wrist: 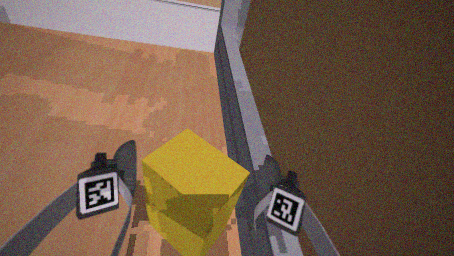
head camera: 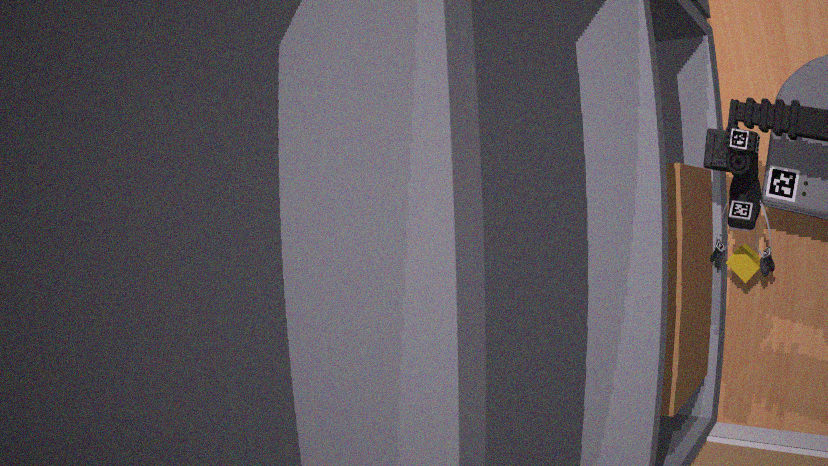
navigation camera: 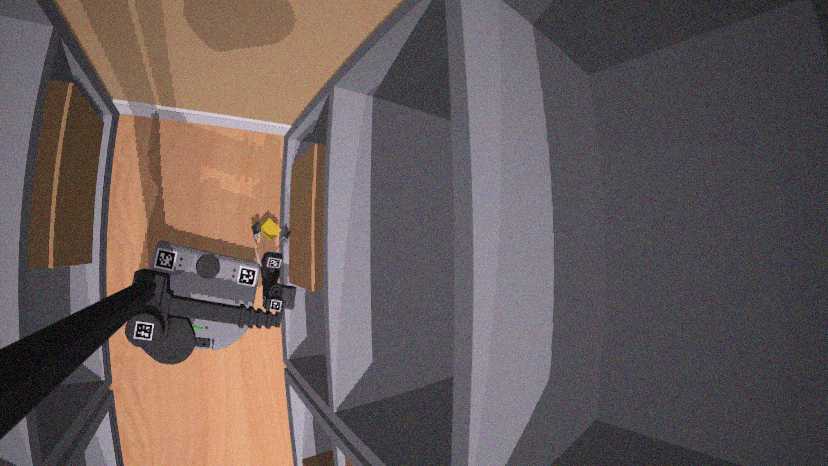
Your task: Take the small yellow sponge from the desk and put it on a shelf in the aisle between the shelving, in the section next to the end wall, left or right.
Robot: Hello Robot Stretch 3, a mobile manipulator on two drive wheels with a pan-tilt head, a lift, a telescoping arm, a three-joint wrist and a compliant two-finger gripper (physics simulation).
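Places are measured from the robot's base along level axes (x ahead, y left, z up), in millimetres.
Where they show: gripper, between the fingertips: (head camera: 741, 270) (navigation camera: 271, 225); robot's base, origin of its link: (navigation camera: 207, 265).
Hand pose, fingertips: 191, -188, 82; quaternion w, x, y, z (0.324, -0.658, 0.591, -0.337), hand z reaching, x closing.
Note:
Things, the pixels of their top centre, and the offset from my fingertips, as dx, dy, dz. "pt": a spot on its surface instead.
- small yellow sponge, centre of its top: (head camera: 742, 265) (navigation camera: 271, 228) -13, +1, +18
- shelving unit, a spot on its surface: (head camera: 431, 231) pt -115, -94, +909
The small yellow sponge (head camera: 743, 267) (navigation camera: 268, 225) (wrist: 190, 167) is on the wooden floor beside the shelving, its corner turned toward the wrist camera. My gripper (head camera: 742, 260) (navigation camera: 270, 230) (wrist: 200, 166) is open, low over the floor, with the sponge between its fingertips. Gaps show on both sides of the sponge in the wrist view, wider on the right. The right finger is close against the shelf edge. The shelving unit (head camera: 431, 231) (navigation camera: 515, 231) (wrist: 243, 95) next to the end wall has grey shelves beside the arm. Whether the fingers reach the floor is hard to tell.
A brown box (head camera: 694, 289) (navigation camera: 303, 219) (wrist: 350, 125) fills part of the lowest shelf beside the gripper. The end wall (navigation camera: 243, 34) with its white skirting (navigation camera: 202, 118) (head camera: 764, 441) (wrist: 110, 30) is ahead. Another brown box (navigation camera: 75, 185) stands in the opposite shelving, across the robot base (navigation camera: 208, 289).

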